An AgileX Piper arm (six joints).
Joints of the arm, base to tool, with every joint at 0 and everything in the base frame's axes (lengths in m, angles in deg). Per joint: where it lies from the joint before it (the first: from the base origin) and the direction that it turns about. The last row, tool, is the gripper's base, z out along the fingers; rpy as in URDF.
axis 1: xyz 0.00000 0.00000 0.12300 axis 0 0 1
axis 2: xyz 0.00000 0.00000 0.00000 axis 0 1 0
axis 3: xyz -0.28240 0.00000 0.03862 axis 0 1 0
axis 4: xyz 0.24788 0.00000 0.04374 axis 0.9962 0 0.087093
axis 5: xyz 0.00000 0.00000 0.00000 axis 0 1 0
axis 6: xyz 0.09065 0.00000 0.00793 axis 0.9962 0 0.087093
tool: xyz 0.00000 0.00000 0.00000 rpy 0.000 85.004 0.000
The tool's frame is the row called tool.
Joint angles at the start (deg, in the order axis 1, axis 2, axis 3, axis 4, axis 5, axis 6): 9.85, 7.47, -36.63, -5.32, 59.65, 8.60
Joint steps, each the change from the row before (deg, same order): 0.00, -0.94, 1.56, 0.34, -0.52, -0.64; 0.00, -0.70, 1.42, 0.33, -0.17, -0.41; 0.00, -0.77, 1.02, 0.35, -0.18, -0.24; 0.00, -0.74, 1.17, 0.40, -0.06, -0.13; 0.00, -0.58, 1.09, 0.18, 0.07, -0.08; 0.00, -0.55, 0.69, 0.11, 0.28, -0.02; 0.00, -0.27, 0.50, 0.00, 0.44, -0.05; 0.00, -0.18, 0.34, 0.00, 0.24, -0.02; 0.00, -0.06, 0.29, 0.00, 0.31, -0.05; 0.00, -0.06, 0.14, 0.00, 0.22, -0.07; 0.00, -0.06, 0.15, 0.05, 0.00, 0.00; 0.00, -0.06, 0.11, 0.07, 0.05, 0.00
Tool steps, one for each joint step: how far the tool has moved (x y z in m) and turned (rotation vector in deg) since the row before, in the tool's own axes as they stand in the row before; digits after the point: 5 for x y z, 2 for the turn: 0.00601, 0.00015, 0.00330, -0.30, 0.14, -0.51; 0.00575, 0.00018, 0.00352, -0.24, 0.58, -0.29; 0.00439, 0.00022, 0.00183, -0.30, 0.11, -0.08; 0.00507, 0.00026, 0.00255, -0.31, 0.41, 0.05; 0.00474, -0.00003, 0.00273, -0.10, 0.60, -0.02; 0.00358, -0.00012, 0.00129, -0.05, 0.43, 0.03; 0.00279, -0.00021, 0.00129, 0.07, 0.67, -0.06; 0.00179, -0.00013, 0.00090, 0.04, 0.40, -0.03; 0.00157, -0.00010, 0.00100, 0.06, 0.54, -0.06; 0.00090, -0.00007, 0.00041, 0.03, 0.30, -0.07; 0.00060, 0.00004, 0.00046, -0.04, 0.09, 0.02; 0.00054, 0.00006, 0.00030, -0.05, 0.11, 0.03
